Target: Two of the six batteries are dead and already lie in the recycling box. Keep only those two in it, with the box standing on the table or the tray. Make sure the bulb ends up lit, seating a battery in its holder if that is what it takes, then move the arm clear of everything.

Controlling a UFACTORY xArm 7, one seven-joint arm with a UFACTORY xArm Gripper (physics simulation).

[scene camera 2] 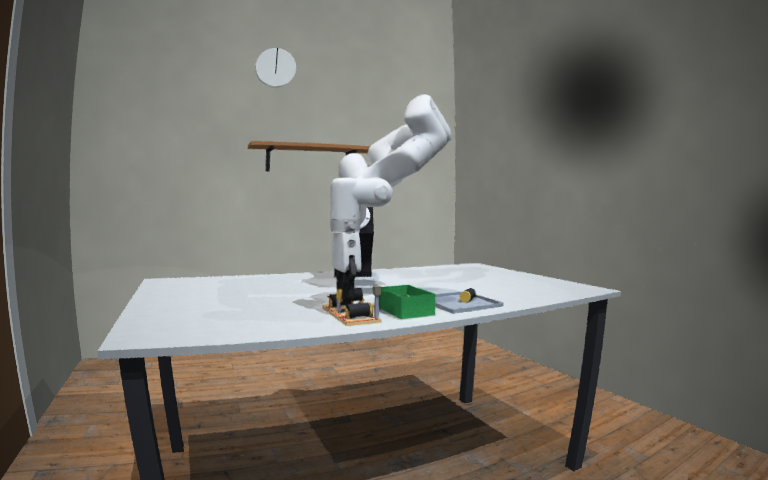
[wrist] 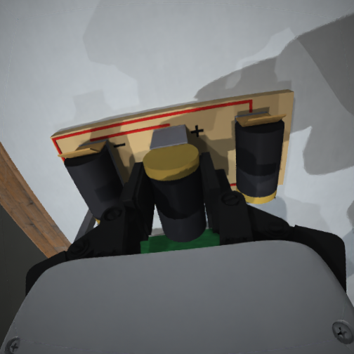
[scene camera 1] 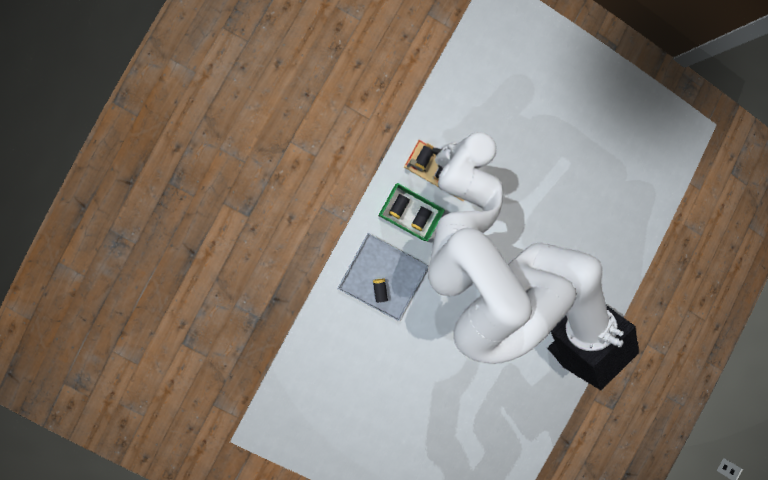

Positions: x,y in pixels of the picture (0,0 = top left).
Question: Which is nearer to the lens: the wooden holder board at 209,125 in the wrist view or the battery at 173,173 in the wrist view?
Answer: The battery.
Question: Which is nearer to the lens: the wooden holder board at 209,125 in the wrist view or the green recycling box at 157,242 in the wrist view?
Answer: The wooden holder board.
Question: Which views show the grey tray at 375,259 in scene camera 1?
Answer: Scene camera 2 and scene camera 1 only.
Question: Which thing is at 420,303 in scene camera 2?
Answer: A green recycling box.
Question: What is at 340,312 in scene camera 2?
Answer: A wooden holder board.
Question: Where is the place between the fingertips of my gripper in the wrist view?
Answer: At 175,175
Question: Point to a battery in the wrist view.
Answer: At 258,148
